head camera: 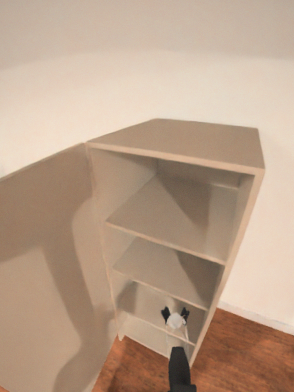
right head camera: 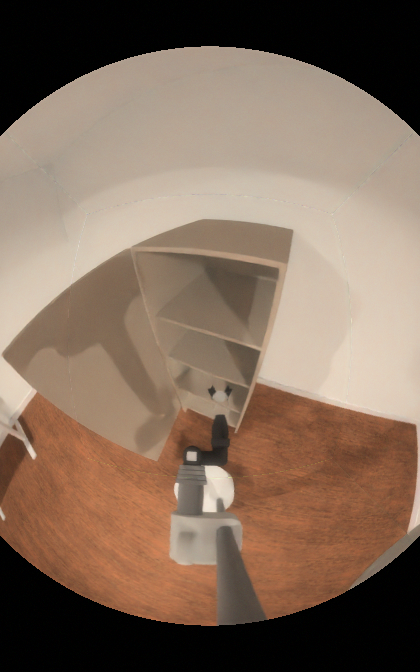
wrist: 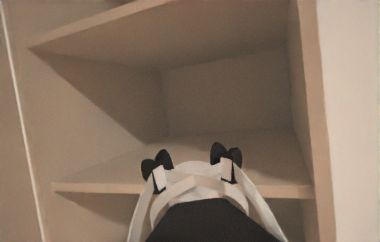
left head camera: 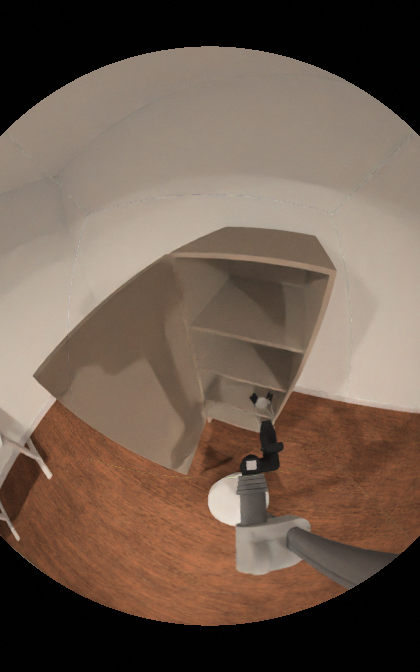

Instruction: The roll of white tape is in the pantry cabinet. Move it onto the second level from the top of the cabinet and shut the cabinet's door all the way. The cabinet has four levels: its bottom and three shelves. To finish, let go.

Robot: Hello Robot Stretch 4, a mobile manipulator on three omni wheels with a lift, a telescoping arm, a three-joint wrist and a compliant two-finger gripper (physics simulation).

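Places are measured from the robot's base along level axes (x ahead, y left, z up), in centimetres.
Pixels of known places: gripper, fingertip midpoint: (head camera: pixel 175 307) (wrist: pixel 191 159).
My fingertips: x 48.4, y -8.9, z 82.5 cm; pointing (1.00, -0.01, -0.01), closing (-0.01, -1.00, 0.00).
Ahead of a thing's pixels: the offset from my fingertips to its top centre. "spot": to the spot under its first point. Level surfaces: height alone.
The pantry cabinet (head camera: pixel 200 142) (left head camera: pixel 260 247) (right head camera: pixel 225 237) (wrist: pixel 324 125) stands open, its door @(spot: dy +37.3, dx -4.4, dz +42.2 cm) (head camera: pixel 35 220) (left head camera: pixel 120 330) (right head camera: pixel 75 320) swung wide to the left. My gripper (head camera: pixel 175 314) (left head camera: pixel 262 398) (right head camera: pixel 220 391) (wrist: pixel 191 159) is shut on the roll of white tape @(dy +0.2, dx -4.2, dz +0.4 cm) (head camera: pixel 175 322) (left head camera: pixel 262 403) (right head camera: pixel 220 396) (wrist: pixel 192 166), partly hidden by the fingers in the wrist view. It is at the cabinet's front, seemingly between the lowest shelf (head camera: pixel 150 302) (wrist: pixel 100 188) and the middle shelf @(dz -6.0 cm) (head camera: pixel 155 265) (left head camera: pixel 235 357) (right head camera: pixel 202 352), which is the second level from the top.
The top shelf (head camera: pixel 170 215) is above the middle one. The cabinet's right side wall (head camera: pixel 243 215) is close to the gripper's right. A wall is behind the cabinet. White furniture legs (left head camera: pixel 37 457) (right head camera: pixel 25 440) stand at the far left, beyond the door. My round white base (left head camera: pixel 222 500) (right head camera: pixel 220 485) is on the wooden floor.
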